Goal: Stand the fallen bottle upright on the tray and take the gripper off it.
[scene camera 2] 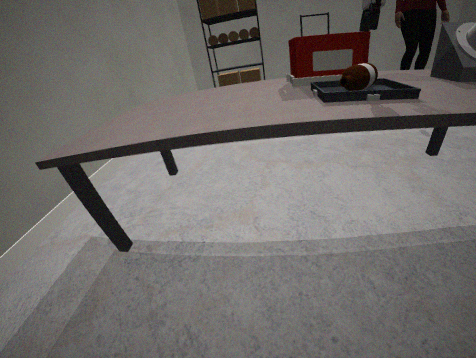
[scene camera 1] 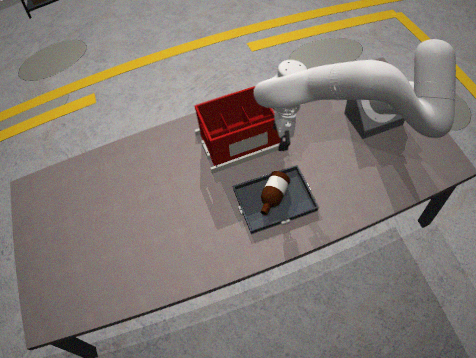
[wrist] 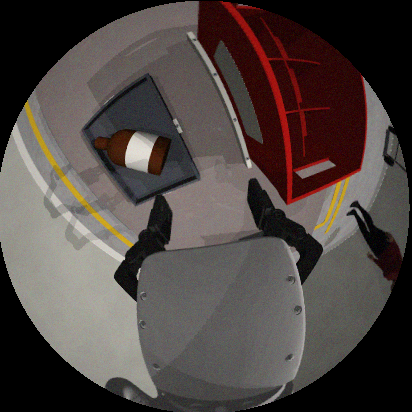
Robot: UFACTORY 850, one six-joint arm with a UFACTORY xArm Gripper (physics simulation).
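A brown bottle (scene camera 1: 275,189) (scene camera 2: 359,76) (wrist: 138,150) with a white label lies on its side in the dark grey tray (scene camera 1: 249,218) (scene camera 2: 340,95) (wrist: 122,194). In scene camera 1 its neck points to the lower left, towards the tray's front edge. The tray lies flat on the table. My gripper (scene camera 1: 284,145) (wrist: 206,195) is open and empty. It hangs above the table, behind the tray and beside the red crate, apart from the bottle. The gripper does not show in scene camera 2.
A red crate (scene camera 1: 214,150) (scene camera 2: 300,59) (wrist: 280,145) with inner dividers stands behind the tray, with a pale rail (scene camera 1: 240,159) (wrist: 226,105) along its base. The arm's grey base (scene camera 1: 361,120) (scene camera 2: 450,62) stands at the right of the table (scene camera 1: 125,220) (scene camera 2: 215,107).
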